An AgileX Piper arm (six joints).
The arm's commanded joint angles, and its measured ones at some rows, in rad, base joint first. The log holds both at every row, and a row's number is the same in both.
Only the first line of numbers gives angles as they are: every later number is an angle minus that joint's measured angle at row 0.
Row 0, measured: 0.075, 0.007, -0.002, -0.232, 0.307, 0.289
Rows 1 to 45, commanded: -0.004, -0.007, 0.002, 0.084, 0.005, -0.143; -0.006, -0.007, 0.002, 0.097, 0.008, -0.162; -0.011, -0.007, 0.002, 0.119, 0.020, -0.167; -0.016, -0.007, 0.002, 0.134, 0.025, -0.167; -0.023, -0.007, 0.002, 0.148, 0.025, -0.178; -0.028, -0.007, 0.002, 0.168, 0.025, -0.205; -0.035, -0.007, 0.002, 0.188, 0.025, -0.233; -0.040, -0.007, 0.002, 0.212, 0.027, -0.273; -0.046, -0.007, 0.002, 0.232, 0.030, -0.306; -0.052, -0.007, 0.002, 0.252, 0.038, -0.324; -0.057, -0.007, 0.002, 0.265, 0.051, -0.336; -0.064, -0.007, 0.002, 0.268, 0.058, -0.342; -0.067, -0.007, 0.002, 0.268, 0.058, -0.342; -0.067, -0.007, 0.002, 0.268, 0.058, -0.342; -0.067, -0.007, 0.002, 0.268, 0.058, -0.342; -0.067, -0.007, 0.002, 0.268, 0.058, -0.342; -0.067, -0.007, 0.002, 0.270, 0.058, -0.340; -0.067, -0.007, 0.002, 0.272, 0.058, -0.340; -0.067, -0.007, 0.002, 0.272, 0.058, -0.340; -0.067, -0.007, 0.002, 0.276, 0.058, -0.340; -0.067, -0.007, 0.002, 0.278, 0.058, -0.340; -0.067, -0.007, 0.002, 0.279, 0.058, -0.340; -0.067, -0.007, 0.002, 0.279, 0.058, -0.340; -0.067, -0.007, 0.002, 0.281, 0.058, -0.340; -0.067, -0.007, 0.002, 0.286, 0.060, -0.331; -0.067, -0.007, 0.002, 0.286, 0.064, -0.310; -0.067, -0.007, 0.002, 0.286, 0.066, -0.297; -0.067, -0.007, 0.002, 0.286, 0.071, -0.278; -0.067, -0.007, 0.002, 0.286, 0.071, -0.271; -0.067, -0.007, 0.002, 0.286, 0.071, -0.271; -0.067, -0.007, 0.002, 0.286, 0.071, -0.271; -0.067, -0.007, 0.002, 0.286, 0.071, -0.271; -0.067, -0.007, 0.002, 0.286, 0.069, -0.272; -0.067, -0.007, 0.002, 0.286, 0.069, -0.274; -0.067, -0.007, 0.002, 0.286, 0.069, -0.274; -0.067, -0.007, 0.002, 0.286, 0.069, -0.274; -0.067, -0.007, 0.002, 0.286, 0.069, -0.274; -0.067, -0.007, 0.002, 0.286, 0.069, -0.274; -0.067, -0.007, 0.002, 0.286, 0.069, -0.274; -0.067, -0.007, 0.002, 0.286, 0.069, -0.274; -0.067, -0.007, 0.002, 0.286, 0.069, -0.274; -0.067, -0.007, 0.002, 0.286, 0.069, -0.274; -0.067, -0.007, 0.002, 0.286, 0.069, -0.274; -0.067, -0.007, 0.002, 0.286, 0.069, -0.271; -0.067, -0.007, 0.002, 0.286, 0.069, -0.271
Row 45, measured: -0.060, 0.000, 0.000, 0.286, 0.074, -0.274
